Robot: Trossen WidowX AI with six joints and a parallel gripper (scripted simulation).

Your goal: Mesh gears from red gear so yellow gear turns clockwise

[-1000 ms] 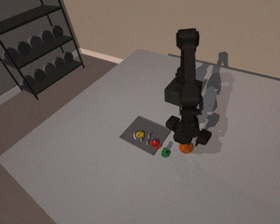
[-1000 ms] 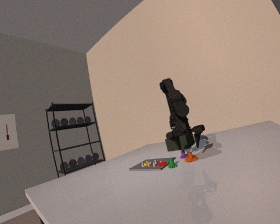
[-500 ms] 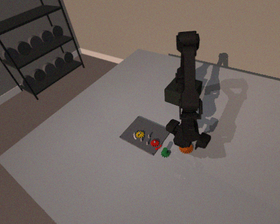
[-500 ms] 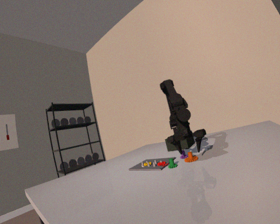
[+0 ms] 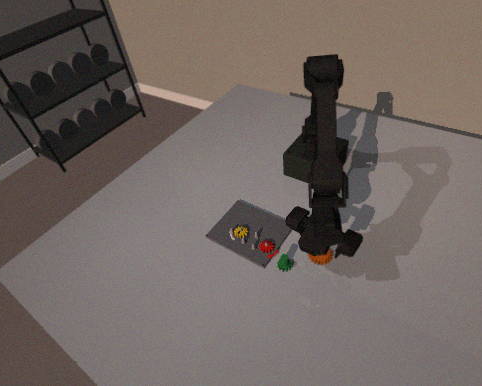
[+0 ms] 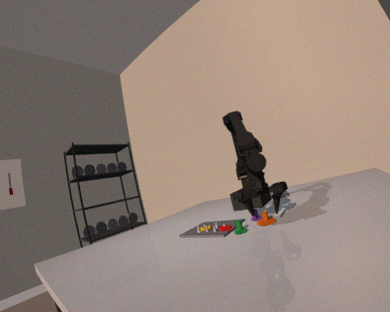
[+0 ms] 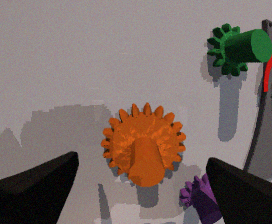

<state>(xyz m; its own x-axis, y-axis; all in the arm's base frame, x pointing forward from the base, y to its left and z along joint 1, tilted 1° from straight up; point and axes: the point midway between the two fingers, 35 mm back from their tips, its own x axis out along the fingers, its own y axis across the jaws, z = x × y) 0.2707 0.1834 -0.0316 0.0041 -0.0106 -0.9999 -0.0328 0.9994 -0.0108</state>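
Right now the grey board is 210 mm to the right of my gripper tip, 50 mm ahead of it and 20 mm below it. Round my gripper tip: green gear: 80 mm ahead, 60 mm to the right, 10 mm below; purple gear: 60 mm to the right, 50 mm behind, 10 mm below; orange gear: 10 mm below.
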